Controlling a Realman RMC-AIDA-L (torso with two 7-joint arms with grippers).
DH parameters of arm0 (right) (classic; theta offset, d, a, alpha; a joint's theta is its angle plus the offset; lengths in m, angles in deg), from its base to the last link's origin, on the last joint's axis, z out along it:
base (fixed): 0 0 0 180
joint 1: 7.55 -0.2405 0 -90
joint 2: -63.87 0 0 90
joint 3: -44.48 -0.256 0 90
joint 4: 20.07 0 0 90
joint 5: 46.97 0.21 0 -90
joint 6: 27.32 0 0 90
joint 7: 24.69 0.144 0 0
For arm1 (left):
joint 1: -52.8 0.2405 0 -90
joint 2: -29.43 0 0 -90
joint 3: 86.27 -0.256 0 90
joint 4: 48.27 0 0 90
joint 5: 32.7 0.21 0 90
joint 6: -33.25 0 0 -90
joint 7: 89.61 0.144 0 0
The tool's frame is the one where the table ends.
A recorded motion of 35 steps. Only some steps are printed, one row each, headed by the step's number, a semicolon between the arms.
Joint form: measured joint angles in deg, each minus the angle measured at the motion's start. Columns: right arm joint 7, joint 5, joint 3, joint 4, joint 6, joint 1, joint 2; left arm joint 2, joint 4, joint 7, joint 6, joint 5, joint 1, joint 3.
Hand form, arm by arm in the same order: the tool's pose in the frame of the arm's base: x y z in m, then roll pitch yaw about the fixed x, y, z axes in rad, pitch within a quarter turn. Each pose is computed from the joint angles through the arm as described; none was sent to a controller.
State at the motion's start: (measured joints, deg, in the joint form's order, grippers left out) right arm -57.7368 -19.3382 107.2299 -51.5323 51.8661 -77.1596 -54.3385; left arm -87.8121 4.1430 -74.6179 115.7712 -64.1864 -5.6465 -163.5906
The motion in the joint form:
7: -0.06 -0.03 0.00 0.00 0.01 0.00 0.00; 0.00 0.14 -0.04 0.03 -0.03 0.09 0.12
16: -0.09 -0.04 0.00 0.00 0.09 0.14 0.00; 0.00 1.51 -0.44 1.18 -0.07 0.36 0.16
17: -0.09 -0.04 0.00 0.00 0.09 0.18 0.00; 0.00 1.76 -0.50 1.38 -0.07 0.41 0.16
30: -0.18 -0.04 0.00 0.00 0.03 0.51 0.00; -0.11 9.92 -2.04 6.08 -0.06 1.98 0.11
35: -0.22 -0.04 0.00 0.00 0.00 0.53 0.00; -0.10 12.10 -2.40 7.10 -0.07 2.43 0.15
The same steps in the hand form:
7: 0.1103 0.4257 -0.0516 -2.7833 -0.2516 -0.8166; -0.1142 0.4168 -0.0281 -2.6500 0.1344 0.9353
16: 0.1114 0.4253 -0.0515 -2.7839 -0.2529 -0.8190; -0.1117 0.4150 -0.0257 -2.6530 0.1356 0.9352
17: 0.1117 0.4252 -0.0515 -2.7839 -0.2529 -0.8197; -0.1113 0.4147 -0.0253 -2.6533 0.1359 0.9348
30: 0.1141 0.4247 -0.0515 -2.7838 -0.2527 -0.8236; -0.0950 0.4068 -0.0119 -2.6580 0.1247 0.9007
35: 0.1143 0.4247 -0.0515 -2.7837 -0.2525 -0.8231; -0.0910 0.4050 -0.0078 -2.6575 0.1176 0.8900

